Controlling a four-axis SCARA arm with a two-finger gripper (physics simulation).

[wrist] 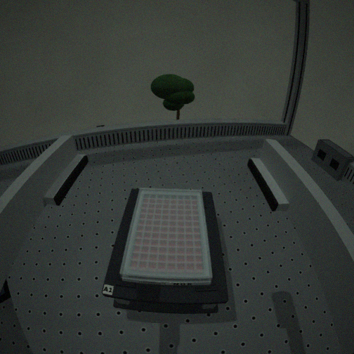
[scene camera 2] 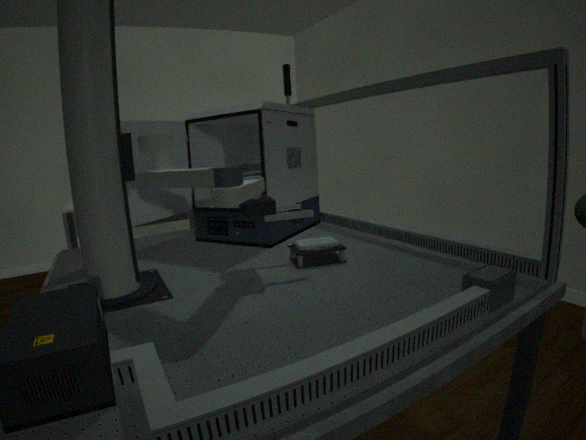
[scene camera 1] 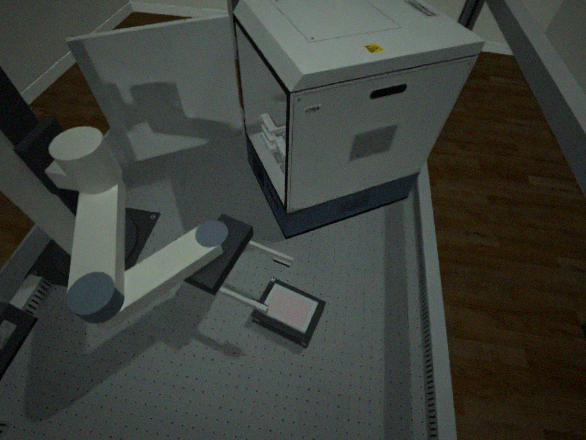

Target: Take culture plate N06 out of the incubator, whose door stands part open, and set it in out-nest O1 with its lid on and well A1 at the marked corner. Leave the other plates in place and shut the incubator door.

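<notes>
Culture plate N06 [scene camera 1: 292,306] [scene camera 2: 315,243] [wrist: 167,235] lies flat with its clear lid on in the dark raised nest [scene camera 1: 280,329] [scene camera 2: 320,253] [wrist: 150,292]. The nest's A1 label is at the near left corner in the wrist view; the plate's own well A1 cannot be made out. My gripper [scene camera 1: 278,284] [scene camera 2: 306,209] [wrist: 166,147] is open and empty above the nest, its fingers wider apart than the plate and clear of it. The incubator [scene camera 1: 340,120] [scene camera 2: 290,185] has its door [scene camera 1: 165,65] [scene camera 2: 179,145] standing wide open. Other plates [scene camera 1: 272,135] are stacked inside, partly hidden.
The arm's column [scene camera 2: 92,150] stands left of the incubator in scene camera 2. A dark box with a yellow label [scene camera 2: 55,345] is at the near left. Slotted ducts [scene camera 2: 320,370] [wrist: 175,132] run along the table edges. A small grey box [scene camera 2: 490,282] [wrist: 332,159] sits near a corner.
</notes>
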